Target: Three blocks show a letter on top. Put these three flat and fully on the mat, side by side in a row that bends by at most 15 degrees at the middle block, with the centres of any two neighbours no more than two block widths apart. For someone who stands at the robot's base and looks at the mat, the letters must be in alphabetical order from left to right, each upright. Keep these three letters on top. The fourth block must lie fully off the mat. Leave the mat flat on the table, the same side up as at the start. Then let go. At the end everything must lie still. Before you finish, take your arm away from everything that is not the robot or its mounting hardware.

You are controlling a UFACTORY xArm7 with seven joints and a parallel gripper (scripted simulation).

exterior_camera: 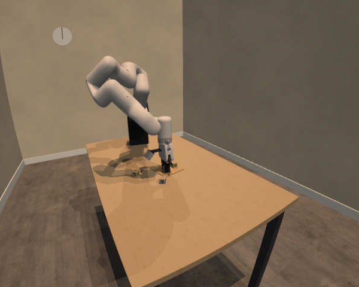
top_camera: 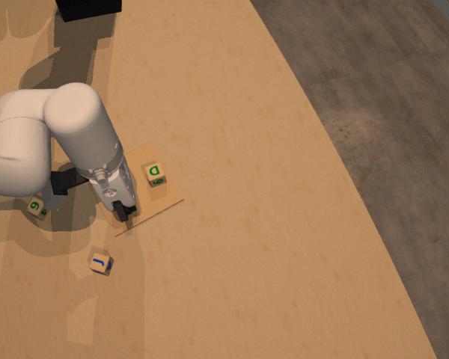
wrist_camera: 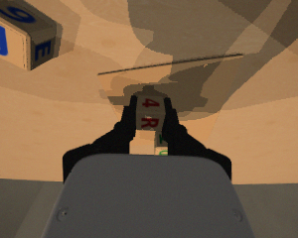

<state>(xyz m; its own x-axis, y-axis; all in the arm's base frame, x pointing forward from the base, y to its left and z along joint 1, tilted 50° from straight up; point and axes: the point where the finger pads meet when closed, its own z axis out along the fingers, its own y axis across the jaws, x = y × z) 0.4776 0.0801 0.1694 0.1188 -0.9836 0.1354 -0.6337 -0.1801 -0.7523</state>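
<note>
My gripper is now 30 mm past the tan mat, 10 mm to the right of it and 20 mm above it. Round my hand: green D block 40 mm behind, 60 mm to the left, 10 mm below.
</note>
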